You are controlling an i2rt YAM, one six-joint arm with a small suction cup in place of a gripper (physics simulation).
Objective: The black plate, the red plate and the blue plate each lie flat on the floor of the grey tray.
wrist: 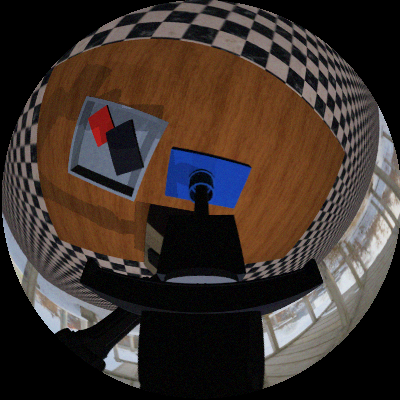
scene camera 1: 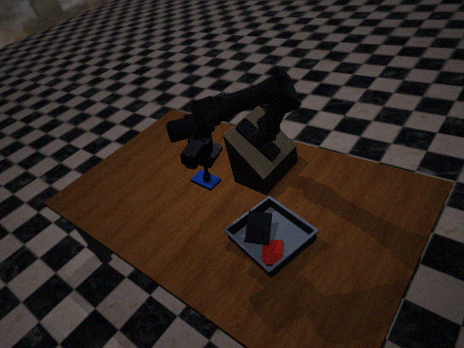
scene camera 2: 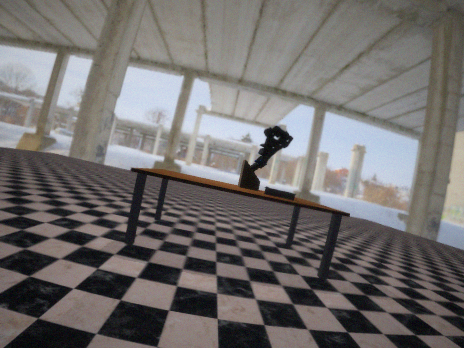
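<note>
The blue plate hangs flat under my suction cup. The cup sits on its middle and holds it in the air above the wooden table, left of the grey tray. The black plate lies in the tray and overlaps one edge of the red plate. The red plate sits at a corner of the tray and looks tipped against the wall. In scene camera 2 the arm is raised high and the plates are too small to see.
The arm's box-shaped pedestal stands at the table's back edge, between the held plate and the tray. The table stands on dark legs over a checkered floor.
</note>
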